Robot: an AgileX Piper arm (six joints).
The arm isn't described. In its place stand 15 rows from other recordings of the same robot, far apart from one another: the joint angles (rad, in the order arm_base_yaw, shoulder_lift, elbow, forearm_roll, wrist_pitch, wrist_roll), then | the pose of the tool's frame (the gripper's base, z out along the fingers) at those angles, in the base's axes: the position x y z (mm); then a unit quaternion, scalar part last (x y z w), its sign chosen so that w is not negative.
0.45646, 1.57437, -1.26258, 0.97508, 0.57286, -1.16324 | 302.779 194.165 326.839 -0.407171 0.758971 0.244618 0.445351
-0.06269, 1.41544, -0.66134, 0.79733, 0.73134, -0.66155 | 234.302 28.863 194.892 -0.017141 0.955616 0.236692 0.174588
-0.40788, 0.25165, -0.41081, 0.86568, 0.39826, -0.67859 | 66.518 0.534 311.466 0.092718 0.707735 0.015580 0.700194
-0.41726, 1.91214, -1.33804, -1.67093, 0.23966, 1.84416 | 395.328 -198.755 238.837 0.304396 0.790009 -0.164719 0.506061
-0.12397, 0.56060, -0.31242, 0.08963, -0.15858, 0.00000 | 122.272 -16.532 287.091 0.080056 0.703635 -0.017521 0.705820
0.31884, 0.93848, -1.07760, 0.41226, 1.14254, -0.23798 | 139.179 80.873 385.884 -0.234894 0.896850 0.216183 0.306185
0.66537, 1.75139, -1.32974, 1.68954, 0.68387, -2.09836 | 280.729 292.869 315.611 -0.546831 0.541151 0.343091 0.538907
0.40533, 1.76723, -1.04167, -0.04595, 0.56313, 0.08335 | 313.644 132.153 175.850 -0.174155 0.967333 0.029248 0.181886
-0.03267, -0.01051, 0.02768, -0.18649, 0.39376, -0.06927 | 51.796 -8.170 169.780 -0.063728 0.807262 -0.108724 0.576582
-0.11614, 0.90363, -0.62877, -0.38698, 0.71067, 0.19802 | 159.852 -41.204 276.687 0.049912 0.930030 -0.153104 0.330322
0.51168, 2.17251, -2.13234, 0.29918, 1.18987, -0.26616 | 405.214 256.111 288.648 -0.343488 0.903508 0.171567 0.190403
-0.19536, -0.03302, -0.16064, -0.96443, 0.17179, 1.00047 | 36.672 -20.288 259.234 0.129612 0.627255 -0.103263 0.760979
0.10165, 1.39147, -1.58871, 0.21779, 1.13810, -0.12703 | 278.128 46.313 432.516 -0.098206 0.925693 0.103946 0.350204
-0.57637, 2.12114, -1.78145, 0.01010, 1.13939, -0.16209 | 373.642 -241.868 212.612 0.206494 0.974349 -0.027805 0.085036
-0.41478, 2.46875, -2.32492, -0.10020, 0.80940, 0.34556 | 505.728 -229.885 207.563 0.329345 0.877838 -0.057849 0.342908
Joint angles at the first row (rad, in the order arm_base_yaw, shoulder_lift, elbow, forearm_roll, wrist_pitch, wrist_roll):
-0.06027 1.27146 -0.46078 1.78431 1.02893 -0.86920
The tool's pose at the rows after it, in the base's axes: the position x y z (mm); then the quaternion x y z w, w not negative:
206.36 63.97 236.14 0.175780 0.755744 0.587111 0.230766
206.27 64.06 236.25 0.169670 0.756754 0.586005 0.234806
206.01 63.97 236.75 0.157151 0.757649 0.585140 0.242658
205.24 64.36 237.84 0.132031 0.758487 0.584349 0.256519
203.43 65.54 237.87 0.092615 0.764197 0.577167 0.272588
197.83 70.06 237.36 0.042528 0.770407 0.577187 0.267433
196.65 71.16 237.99 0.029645 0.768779 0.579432 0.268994
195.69 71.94 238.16 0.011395 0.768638 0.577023 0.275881
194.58 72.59 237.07 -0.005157 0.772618 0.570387 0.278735
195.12 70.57 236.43 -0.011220 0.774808 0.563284 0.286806
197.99 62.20 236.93 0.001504 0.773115 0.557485 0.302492
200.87 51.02 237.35 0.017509 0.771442 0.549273 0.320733
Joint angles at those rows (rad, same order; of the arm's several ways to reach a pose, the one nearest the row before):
-0.06026 1.27148 -0.46079 1.78433 1.03085 -0.87138
-0.06024 1.27146 -0.46079 1.78433 1.03263 -0.88620
-0.06266 1.27146 -0.46081 1.78430 1.04105 -0.91553
-0.06501 1.27145 -0.46079 1.78428 1.05943 -0.97091
-0.06500 1.27146 -0.46080 1.76655 1.07737 -1.04616
-0.05640 1.27146 -0.46076 1.71516 1.12109 -1.09302
-0.05423 1.27146 -0.46079 1.71124 1.13583 -1.11123
-0.05261 1.27147 -0.46077 1.70527 1.14510 -1.14581
-0.05048 1.27146 -0.46080 1.68742 1.14511 -1.17050
-0.06055 1.27145 -0.46077 1.68046 1.14158 -1.19213
-0.10370 1.27145 -0.46077 1.68477 1.14561 -1.20378
-0.16133 1.27145 -0.46079 1.68476 1.15274 -1.21544

